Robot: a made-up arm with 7 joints.
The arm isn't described. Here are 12 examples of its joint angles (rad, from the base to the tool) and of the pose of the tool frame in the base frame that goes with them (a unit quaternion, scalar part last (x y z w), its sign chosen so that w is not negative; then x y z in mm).
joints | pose
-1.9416 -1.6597 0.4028 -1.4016 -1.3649 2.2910 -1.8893 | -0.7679 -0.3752 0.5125 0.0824 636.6 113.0 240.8
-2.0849 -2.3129 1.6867 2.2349 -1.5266 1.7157 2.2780 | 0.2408 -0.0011 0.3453 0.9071 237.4 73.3 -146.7
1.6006 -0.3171 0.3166 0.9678 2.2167 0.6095 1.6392 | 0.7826 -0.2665 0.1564 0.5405 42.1 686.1 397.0
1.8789 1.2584 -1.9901 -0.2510 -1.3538 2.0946 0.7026 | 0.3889 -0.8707 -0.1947 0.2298 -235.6 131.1 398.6
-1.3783 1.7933 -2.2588 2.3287 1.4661 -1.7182 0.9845 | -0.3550 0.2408 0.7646 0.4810 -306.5 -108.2 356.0
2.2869 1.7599 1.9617 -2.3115 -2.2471 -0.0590 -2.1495 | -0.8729 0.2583 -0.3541 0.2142 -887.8 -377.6 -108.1
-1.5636 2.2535 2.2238 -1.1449 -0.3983 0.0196 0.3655 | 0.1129 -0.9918 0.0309 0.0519 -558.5 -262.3 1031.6
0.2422 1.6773 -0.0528 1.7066 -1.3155 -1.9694 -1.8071 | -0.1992 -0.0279 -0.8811 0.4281 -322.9 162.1 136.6
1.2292 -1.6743 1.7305 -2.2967 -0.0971 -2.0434 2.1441 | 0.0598 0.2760 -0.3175 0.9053 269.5 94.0 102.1
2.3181 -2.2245 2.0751 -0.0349 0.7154 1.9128 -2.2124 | 0.0843 0.5806 0.6664 0.4601 -41.0 -381.9 -254.7
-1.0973 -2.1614 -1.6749 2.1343 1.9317 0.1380 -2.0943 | 0.2034 0.2692 -0.8071 0.4846 687.6 88.9 34.2
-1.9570 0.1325 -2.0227 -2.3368 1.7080 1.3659 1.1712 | 0.0557 0.9228 0.2526 0.2855 -577.5 -390.8 114.2
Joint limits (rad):
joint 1: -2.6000..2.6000
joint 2: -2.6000..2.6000
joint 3: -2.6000..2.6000
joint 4: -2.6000..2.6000
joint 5: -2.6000..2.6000
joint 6: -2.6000..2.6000
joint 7: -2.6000..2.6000
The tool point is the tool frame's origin. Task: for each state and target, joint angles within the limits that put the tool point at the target. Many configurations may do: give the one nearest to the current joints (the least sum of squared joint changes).
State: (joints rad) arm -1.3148 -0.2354 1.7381 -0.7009 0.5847 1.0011 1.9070
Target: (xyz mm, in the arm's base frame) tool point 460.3 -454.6 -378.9
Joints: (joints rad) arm -1.2894 -0.5465 1.8049 -0.9044 0.5297 0.9501 1.8842
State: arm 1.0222 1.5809 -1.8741 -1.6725 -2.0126 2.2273 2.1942
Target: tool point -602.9 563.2 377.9
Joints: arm 0.5988 0.8779 -2.6000 -2.3932 -2.0275 1.5448 2.3216
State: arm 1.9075 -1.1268 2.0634 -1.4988 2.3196 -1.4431 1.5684
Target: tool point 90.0 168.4 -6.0
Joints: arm 2.3694 -1.0336 2.2194 -1.0957 2.1225 -1.1690 1.4735
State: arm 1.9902 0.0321 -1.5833 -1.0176 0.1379 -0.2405 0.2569
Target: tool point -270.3 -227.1 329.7
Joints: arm 1.9197 -0.0686 -0.8738 -0.9902 0.6384 -0.1495 0.1859
